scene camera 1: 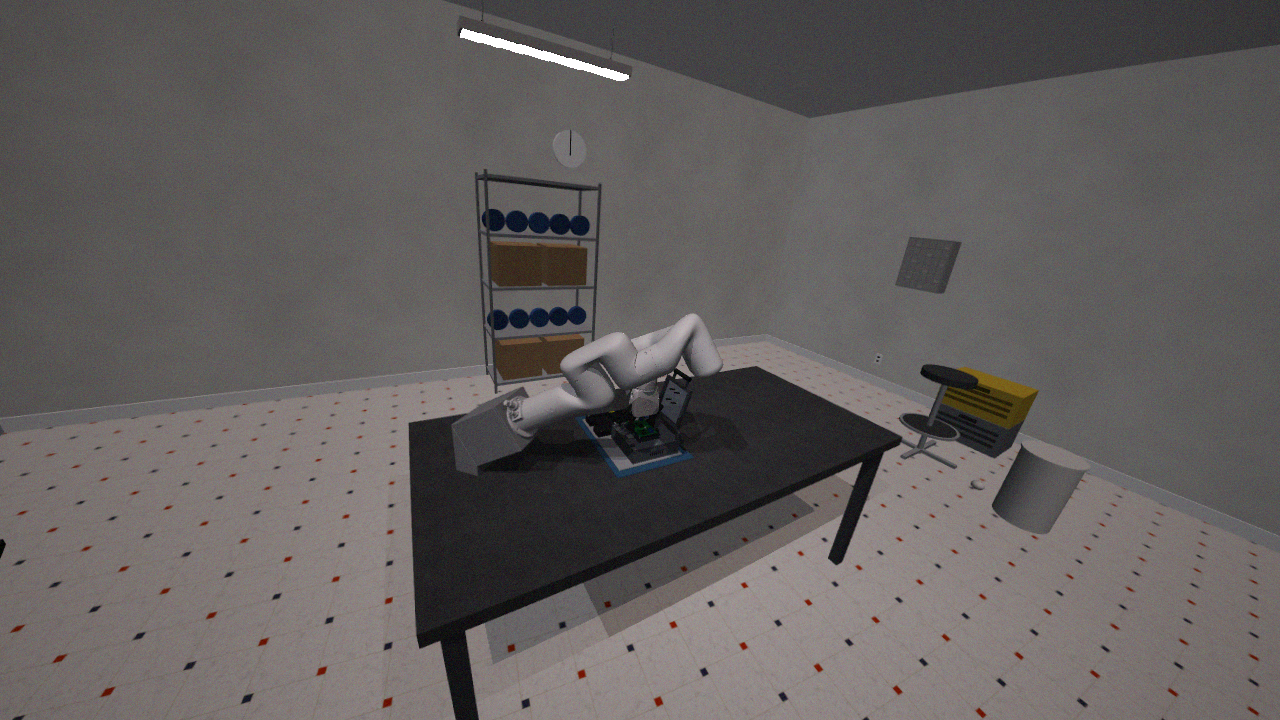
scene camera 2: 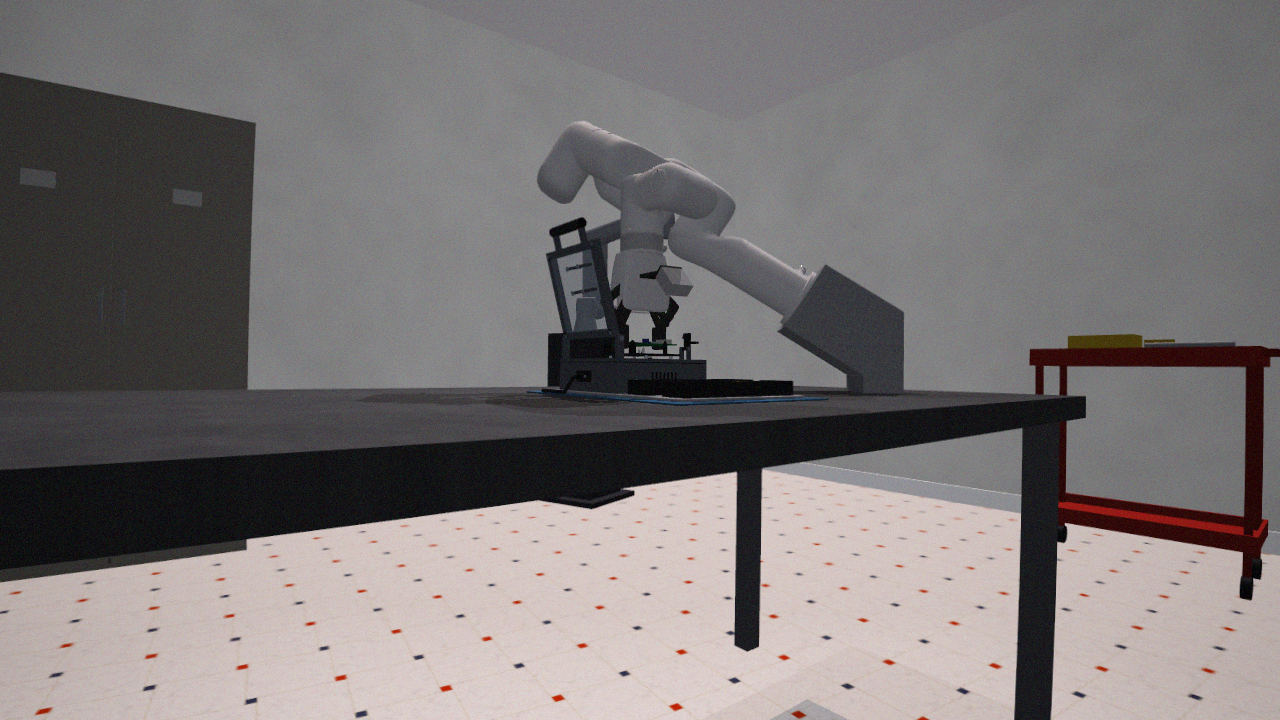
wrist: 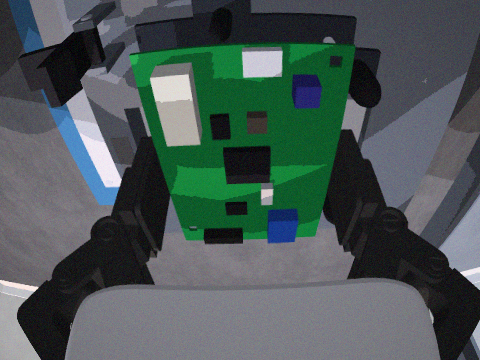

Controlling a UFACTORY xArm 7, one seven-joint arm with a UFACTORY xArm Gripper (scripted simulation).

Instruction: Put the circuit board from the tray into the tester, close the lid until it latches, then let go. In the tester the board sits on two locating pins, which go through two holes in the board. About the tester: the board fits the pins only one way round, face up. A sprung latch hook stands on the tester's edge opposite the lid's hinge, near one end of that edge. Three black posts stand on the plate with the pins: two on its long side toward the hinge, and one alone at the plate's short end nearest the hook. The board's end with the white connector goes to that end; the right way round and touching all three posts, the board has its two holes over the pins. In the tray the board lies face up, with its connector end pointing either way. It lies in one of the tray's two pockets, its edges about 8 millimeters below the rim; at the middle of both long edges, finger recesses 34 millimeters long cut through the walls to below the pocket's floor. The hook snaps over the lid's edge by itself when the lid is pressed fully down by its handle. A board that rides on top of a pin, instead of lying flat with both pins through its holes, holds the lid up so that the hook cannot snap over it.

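Note:
My gripper: in sight, also in scene camera 1 and the wrist view. Green circuit board, latch hook, tester lid: in sight.

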